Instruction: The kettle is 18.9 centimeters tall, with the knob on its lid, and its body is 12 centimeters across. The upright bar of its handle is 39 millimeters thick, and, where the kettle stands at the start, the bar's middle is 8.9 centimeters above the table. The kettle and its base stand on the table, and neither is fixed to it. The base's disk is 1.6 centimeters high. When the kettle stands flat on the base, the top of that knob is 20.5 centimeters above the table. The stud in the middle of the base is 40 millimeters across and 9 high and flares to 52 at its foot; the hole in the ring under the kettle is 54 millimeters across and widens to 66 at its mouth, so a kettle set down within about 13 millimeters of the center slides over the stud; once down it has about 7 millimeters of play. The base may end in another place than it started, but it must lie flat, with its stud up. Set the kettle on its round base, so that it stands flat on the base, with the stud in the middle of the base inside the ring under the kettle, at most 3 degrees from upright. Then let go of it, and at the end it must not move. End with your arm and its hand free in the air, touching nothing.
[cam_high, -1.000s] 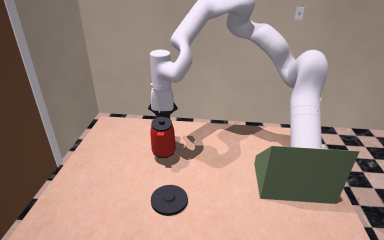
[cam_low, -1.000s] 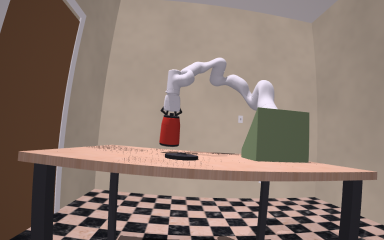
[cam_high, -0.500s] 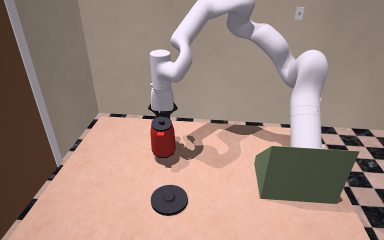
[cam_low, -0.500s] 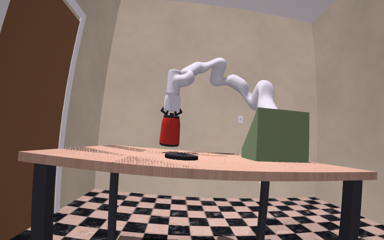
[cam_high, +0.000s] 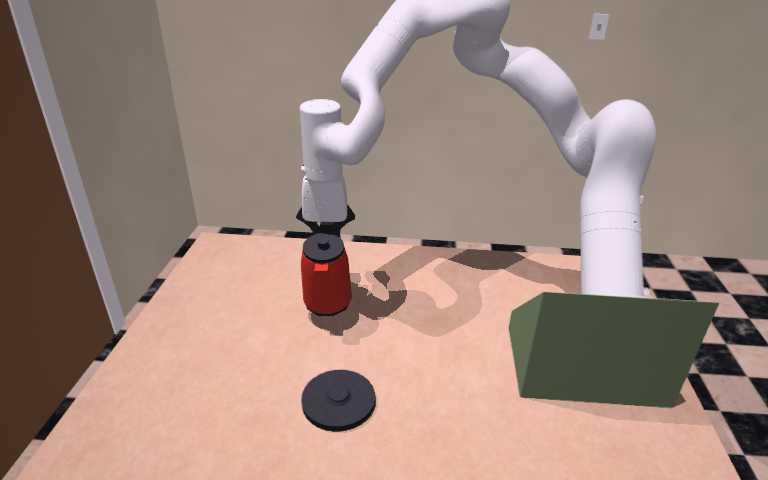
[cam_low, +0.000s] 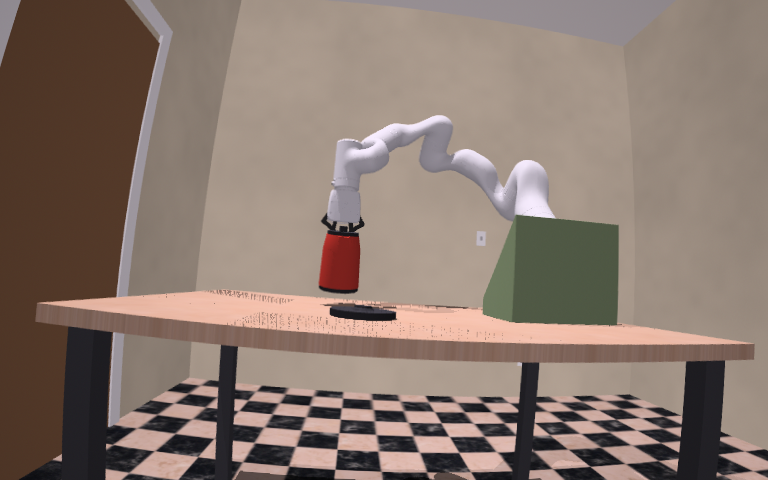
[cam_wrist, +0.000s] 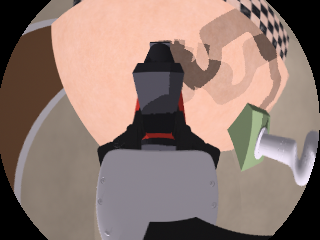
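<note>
Right now my hand is 6 cm above the red kettle and 2 cm to the right of it. From my hand the other things lie so: round kettle base 32 cm to the left, 19 cm below, 4 cm behind.
</note>
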